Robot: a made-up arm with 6 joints.
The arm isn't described. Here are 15 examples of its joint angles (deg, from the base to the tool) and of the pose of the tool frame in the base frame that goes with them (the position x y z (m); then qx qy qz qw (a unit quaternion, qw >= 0)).
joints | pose
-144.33 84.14 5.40 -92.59 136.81 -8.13 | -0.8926 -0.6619 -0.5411 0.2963 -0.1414 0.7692 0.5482
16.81 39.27 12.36 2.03 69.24 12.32 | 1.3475 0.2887 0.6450 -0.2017 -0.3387 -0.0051 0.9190
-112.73 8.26 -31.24 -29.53 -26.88 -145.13 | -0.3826 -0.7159 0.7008 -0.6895 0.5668 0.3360 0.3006
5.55 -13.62 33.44 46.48 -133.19 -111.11 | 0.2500 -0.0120 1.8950 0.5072 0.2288 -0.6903 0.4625
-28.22 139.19 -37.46 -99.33 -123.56 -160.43 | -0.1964 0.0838 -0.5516 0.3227 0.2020 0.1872 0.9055
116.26 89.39 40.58 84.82 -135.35 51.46 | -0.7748 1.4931 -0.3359 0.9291 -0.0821 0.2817 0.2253
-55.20 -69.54 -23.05 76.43 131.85 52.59 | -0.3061 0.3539 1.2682 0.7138 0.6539 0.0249 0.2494
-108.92 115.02 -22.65 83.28 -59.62 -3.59 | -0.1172 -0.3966 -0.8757 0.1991 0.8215 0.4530 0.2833
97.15 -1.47 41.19 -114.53 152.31 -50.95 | -0.1330 0.6249 1.7655 0.8552 -0.0789 -0.4499 0.2450
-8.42 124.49 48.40 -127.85 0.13 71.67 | 0.9350 -0.1057 -1.1793 0.2793 0.6211 -0.2588 0.6850
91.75 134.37 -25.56 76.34 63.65 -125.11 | -0.0017 -0.0402 -0.8714 -0.2343 0.9647 -0.0036 0.1198
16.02 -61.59 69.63 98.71 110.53 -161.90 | -1.4837 -0.4262 1.2565 -0.5275 -0.3724 0.5092 0.5690
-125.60 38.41 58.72 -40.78 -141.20 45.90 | -0.9290 -1.1463 1.2766 0.3353 0.4738 -0.0505 0.8128
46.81 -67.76 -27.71 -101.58 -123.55 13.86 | -0.1745 -0.1780 1.0761 -0.1660 0.1558 0.9646 0.1332
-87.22 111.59 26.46 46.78 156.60 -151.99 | -0.0059 -1.1047 -1.0060 0.6118 -0.4005 0.3912 0.5588
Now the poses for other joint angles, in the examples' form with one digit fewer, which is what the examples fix.
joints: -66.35 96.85 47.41 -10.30 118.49 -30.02
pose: 0.532 -1.489 -0.555 -0.192 -0.490 -0.519 0.673
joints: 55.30 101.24 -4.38 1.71 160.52 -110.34
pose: 0.493 0.599 -0.823 0.673 0.068 0.610 0.413
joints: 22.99 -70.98 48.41 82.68 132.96 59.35
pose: -1.384 -0.617 1.210 0.064 0.596 0.449 0.662
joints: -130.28 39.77 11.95 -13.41 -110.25 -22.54
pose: -1.000 -1.023 0.631 0.887 0.350 -0.250 0.167
